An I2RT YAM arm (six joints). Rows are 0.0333 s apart.
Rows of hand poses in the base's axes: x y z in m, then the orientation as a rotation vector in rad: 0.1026, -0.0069, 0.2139, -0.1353, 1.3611, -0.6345; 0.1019, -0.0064, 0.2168, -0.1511, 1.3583, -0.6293; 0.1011, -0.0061, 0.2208, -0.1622, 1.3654, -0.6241; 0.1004, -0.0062, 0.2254, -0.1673, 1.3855, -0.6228; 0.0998, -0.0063, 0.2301, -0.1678, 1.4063, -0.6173; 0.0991, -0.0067, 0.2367, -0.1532, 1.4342, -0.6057; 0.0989, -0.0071, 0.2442, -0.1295, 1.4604, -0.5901; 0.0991, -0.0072, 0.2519, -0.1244, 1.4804, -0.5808; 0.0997, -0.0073, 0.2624, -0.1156, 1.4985, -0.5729; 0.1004, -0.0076, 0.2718, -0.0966, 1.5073, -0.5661; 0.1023, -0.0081, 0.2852, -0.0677, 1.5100, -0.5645; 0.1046, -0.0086, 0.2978, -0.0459, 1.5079, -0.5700; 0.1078, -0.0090, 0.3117, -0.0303, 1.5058, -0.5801; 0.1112, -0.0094, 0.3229, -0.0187, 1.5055, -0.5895; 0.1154, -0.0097, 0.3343, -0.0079, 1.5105, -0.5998; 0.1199, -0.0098, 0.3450, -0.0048, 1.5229, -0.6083; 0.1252, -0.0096, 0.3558, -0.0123, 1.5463, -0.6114; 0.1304, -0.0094, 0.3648, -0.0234, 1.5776, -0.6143; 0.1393, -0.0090, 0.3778, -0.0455, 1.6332, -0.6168; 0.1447, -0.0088, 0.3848, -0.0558, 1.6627, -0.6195; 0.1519, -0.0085, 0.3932, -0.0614, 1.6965, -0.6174; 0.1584, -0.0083, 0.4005, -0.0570, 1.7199, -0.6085; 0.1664, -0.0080, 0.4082, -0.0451, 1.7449, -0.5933; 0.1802, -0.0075, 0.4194, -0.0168, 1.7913, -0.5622
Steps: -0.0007, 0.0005, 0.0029, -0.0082, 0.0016, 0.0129; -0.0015, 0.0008, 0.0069, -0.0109, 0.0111, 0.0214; -0.0022, 0.0007, 0.0115, -0.0088, 0.0314, 0.0214; -0.0028, 0.0006, 0.0162, -0.0012, 0.0506, 0.0216; -0.0035, 0.0002, 0.0228, 0.0215, 0.0718, 0.0167; -0.0037, -0.0002, 0.0303, 0.0520, 0.0886, 0.0099; -0.0035, -0.0003, 0.0380, 0.0651, 0.1055, 0.0098; -0.0029, -0.0004, 0.0485, 0.0793, 0.1196, 0.0071; -0.0022, -0.0007, 0.0579, 0.0976, 0.1223, -0.0002; -0.0003, -0.0012, 0.0713, 0.1180, 0.1168, -0.0153; 0.0020, -0.0017, 0.0839, 0.1288, 0.1093, -0.0308; 0.0052, -0.0021, 0.0978, 0.1328, 0.1037, -0.0461; 0.0086, -0.0025, 0.1090, 0.1349, 0.1009, -0.0591; 0.0128, -0.0028, 0.1204, 0.1371, 0.1035, -0.0732; 0.0173, -0.0029, 0.1311, 0.1369, 0.1149, -0.0833; 0.0226, -0.0027, 0.1419, 0.1352, 0.1392, -0.0858; 0.0278, -0.0025, 0.1509, 0.1328, 0.1718, -0.0877; 0.0367, -0.0021, 0.1639, 0.1286, 0.2301, -0.0882; 0.0421, -0.0019, 0.1709, 0.1265, 0.2608, -0.0904; 0.0493, -0.0016, 0.1793, 0.1309, 0.2941, -0.0927; 0.0558, -0.0014, 0.1866, 0.1434, 0.3145, -0.0937; 0.0638, -0.0011, 0.1943, 0.1644, 0.3343, -0.0948; 0.0776, -0.0006, 0.2055, 0.2086, 0.3697, -0.0983
